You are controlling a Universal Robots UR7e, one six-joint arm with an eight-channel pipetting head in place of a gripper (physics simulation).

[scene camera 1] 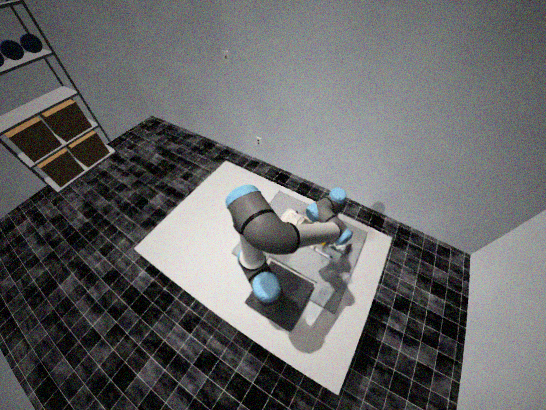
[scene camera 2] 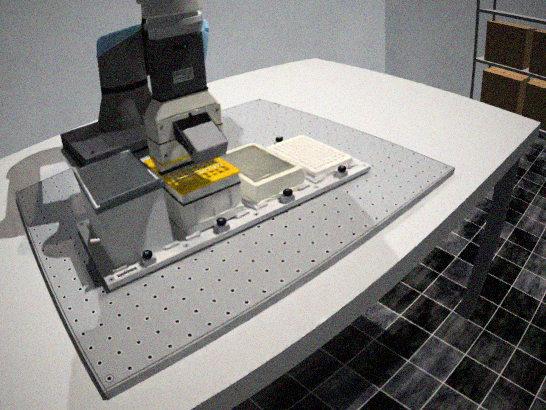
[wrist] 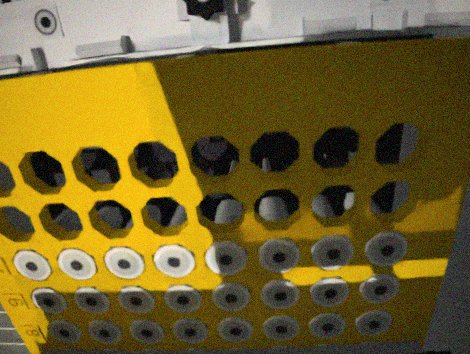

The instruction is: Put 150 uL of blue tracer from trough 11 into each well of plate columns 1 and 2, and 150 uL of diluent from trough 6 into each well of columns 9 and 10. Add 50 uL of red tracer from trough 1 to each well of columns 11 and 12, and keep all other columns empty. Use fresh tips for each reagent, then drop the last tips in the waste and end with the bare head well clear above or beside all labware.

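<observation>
The pipetting head [scene camera 2: 170,165] is low over the far side of the yellow-topped tip rack [scene camera 2: 229,171] [wrist: 90,110]. Its nozzles do not show in the wrist view and are hidden in scene camera 2, so I cannot tell whether they carry tips. In the wrist view, two rows of rack holes are empty; tips stand in the rows below them. The cream trough reservoir [scene camera 2: 278,183] stands right of the rack; its liquid colours cannot be made out. The white well plate [scene camera 2: 322,169] stands beyond it. The grey waste bin [scene camera 2: 122,225] stands left of the rack.
A pale rail [scene camera 2: 250,212] with black knobs runs along the labware's near side on the perforated deck plate [scene camera 2: 200,300]. The arm's dark elbow [scene camera 1: 272,232] is raised over the white table [scene camera 1: 185,220]. A shelf unit [scene camera 1: 64,91] stands by the wall.
</observation>
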